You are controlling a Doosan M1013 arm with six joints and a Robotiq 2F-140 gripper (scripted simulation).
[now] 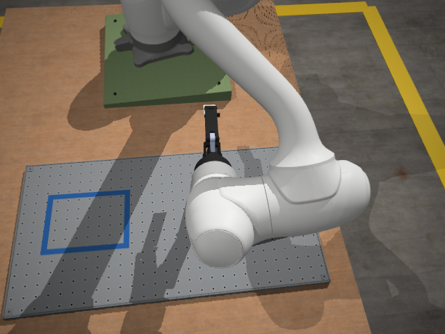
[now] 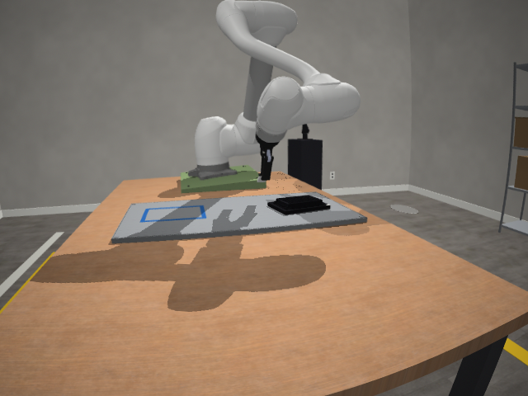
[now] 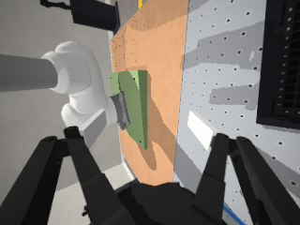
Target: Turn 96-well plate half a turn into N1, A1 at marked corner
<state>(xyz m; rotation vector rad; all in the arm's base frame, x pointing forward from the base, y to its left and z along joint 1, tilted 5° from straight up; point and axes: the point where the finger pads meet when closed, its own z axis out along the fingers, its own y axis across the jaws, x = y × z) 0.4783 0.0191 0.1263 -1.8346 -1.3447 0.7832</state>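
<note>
The black 96-well plate is 16 cm ahead of my hand, 12 cm below it and 6 cm to the left of it. Round my hand: black plate nest N1 (16 cm ahead, 13 cm below, 6 cm to the left); then white A1 mark (22 cm ahead, 13 cm to the left, 12 cm below).
</note>
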